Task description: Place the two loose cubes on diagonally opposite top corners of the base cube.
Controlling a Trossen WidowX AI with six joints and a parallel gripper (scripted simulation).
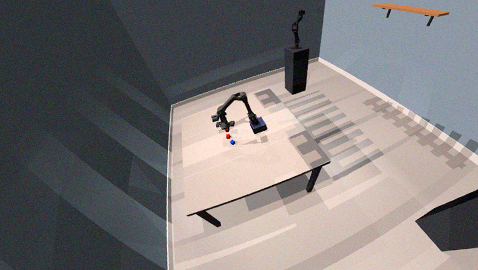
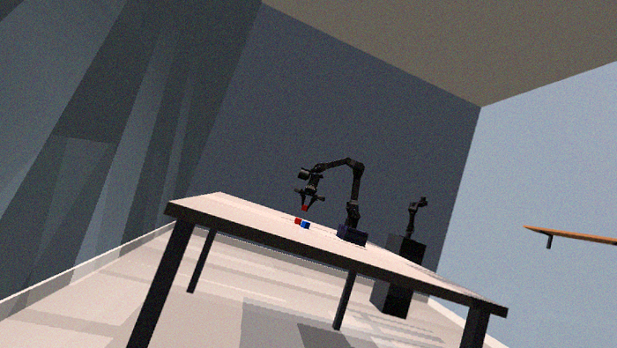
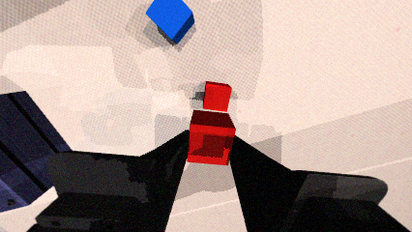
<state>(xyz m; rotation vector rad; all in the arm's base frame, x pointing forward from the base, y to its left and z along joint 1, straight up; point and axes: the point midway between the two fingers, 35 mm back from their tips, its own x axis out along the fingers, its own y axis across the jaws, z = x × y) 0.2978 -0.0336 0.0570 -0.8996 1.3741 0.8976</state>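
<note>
My gripper tip is 120 mm to the right of the blue cube, 90 mm above it and 10 mm past it.
</note>
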